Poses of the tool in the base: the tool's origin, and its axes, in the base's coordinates. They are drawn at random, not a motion.
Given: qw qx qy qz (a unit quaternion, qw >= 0); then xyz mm.
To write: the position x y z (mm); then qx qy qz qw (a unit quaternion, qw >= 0). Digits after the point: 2 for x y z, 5 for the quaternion.
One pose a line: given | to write
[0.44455, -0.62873, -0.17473, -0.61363, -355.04, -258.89, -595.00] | [-355.04, -258.89, -595.00, -0.62873, -0.17473, -0.61363, 0.44455]
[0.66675, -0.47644, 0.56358, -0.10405, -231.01, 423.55, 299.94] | [-231.01, 423.55, 299.94, -0.47644, 0.56358, -0.10405, 0.66675]
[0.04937, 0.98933, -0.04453, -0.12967, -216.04, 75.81, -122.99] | [-216.04, 75.81, -122.99, 0.98933, -0.04453, -0.12967, 0.04937]
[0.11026, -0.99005, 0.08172, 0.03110, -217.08, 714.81, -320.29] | [-217.08, 714.81, -320.29, -0.99005, 0.08172, 0.03110, 0.11026]
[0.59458, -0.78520, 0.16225, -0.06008, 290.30, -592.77, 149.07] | [290.30, -592.77, 149.07, -0.78520, 0.16225, -0.06008, 0.59458]
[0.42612, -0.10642, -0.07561, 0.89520, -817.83, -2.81, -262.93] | [-817.83, -2.81, -262.93, -0.10642, -0.07561, 0.89520, 0.42612]
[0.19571, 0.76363, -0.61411, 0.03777, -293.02, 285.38, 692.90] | [-293.02, 285.38, 692.90, 0.76363, -0.61411, 0.03777, 0.19571]
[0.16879, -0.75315, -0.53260, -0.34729, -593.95, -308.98, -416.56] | [-593.95, -308.98, -416.56, -0.75315, -0.53260, -0.34729, 0.16879]
